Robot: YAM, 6 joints.
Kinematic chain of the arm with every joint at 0, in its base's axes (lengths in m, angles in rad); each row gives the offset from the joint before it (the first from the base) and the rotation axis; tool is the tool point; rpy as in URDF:
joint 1: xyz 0 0 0.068 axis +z
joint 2: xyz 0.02 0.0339 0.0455 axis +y
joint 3: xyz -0.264 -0.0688 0 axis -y
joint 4: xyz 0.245 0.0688 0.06 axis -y
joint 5: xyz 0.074 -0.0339 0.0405 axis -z
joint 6: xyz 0.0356 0 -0.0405 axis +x
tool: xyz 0 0 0 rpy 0 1.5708 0
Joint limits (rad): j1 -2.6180..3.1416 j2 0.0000..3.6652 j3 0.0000..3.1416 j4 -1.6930..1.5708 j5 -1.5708..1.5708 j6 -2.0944..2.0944
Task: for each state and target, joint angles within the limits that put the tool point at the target. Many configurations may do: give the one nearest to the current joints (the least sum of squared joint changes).
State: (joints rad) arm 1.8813 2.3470 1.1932 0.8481 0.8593 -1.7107
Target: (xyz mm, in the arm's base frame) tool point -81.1 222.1 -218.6
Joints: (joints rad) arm 2.0280 3.1130 1.0251 0.7220 0.7890 -1.7107
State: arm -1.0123 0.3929 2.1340 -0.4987 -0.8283 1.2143
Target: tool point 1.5 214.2 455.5
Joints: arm -1.4475 0.1217 1.6286 -0.8118 -0.8972 1.2143
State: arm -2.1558 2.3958 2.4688 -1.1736 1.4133 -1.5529
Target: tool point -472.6 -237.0 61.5
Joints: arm -2.6106 2.8466 2.4139 -1.0469 1.3778 -1.5529
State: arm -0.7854 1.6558 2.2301 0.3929 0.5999 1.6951
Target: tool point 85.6 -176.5 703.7
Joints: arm -1.0349 1.7090 2.5952 0.3898 0.4830 1.6951
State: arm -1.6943 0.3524 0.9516 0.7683 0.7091 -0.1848
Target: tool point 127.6 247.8 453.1
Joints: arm -2.1248 0.0019 1.2584 0.8547 0.6606 -0.1848
